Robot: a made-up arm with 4 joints.
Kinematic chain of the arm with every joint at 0, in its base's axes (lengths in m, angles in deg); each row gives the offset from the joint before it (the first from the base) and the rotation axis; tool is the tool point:
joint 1: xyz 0 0 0.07 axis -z
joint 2: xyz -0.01 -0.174 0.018 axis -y
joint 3: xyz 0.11 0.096 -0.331 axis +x
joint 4: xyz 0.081 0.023 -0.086 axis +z
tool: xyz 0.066 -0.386 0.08
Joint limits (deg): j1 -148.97..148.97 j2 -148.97..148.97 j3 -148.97..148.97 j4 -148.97..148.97
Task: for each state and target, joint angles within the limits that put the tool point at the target. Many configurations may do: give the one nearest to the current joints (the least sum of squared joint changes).
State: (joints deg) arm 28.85 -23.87 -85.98 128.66
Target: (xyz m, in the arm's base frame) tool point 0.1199 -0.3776 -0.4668
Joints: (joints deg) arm 60.28 -23.01 -87.88 80.47
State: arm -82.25 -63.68 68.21 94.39
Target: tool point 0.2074 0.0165 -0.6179
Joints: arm -80.33 -41.35 50.34 45.41
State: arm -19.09 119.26 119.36 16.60
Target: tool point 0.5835 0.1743 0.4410
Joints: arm -8.64 96.98 115.96 2.82
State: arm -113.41 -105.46 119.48 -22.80
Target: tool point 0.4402 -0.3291 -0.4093
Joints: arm -142.28 -67.78 100.00 -0.11
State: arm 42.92 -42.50 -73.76 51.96
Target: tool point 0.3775 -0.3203 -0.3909
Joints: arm 31.92 -11.02 -74.72 83.30
